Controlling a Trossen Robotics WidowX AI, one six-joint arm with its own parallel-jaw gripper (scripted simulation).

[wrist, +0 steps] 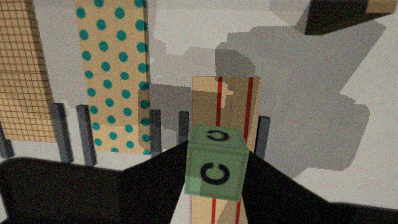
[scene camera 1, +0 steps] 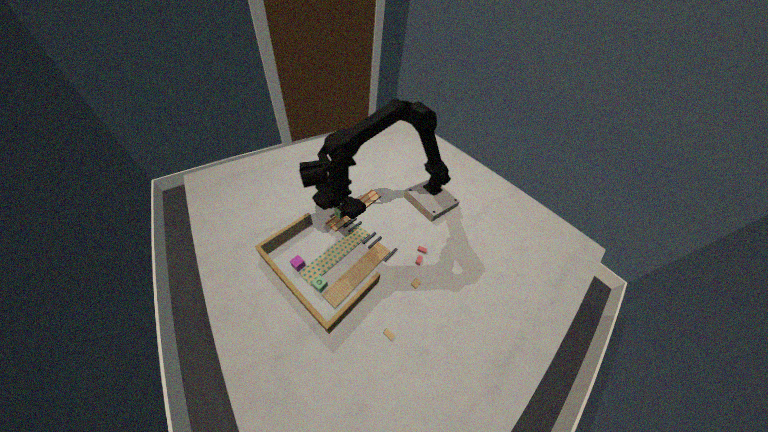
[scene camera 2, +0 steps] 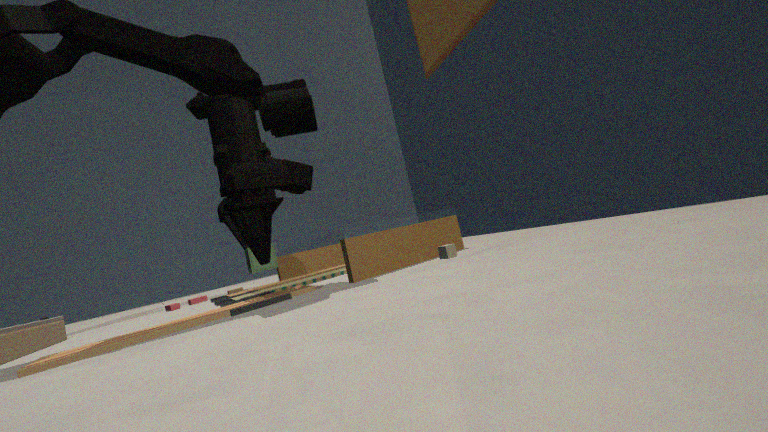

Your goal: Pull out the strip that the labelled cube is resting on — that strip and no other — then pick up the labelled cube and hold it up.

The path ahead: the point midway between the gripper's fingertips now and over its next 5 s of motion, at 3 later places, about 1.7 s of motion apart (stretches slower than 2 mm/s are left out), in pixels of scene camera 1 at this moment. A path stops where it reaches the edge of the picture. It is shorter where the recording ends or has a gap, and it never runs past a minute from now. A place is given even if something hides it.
My gripper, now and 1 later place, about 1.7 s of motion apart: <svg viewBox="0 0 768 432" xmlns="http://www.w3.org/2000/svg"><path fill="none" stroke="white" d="M340 213L369 196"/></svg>
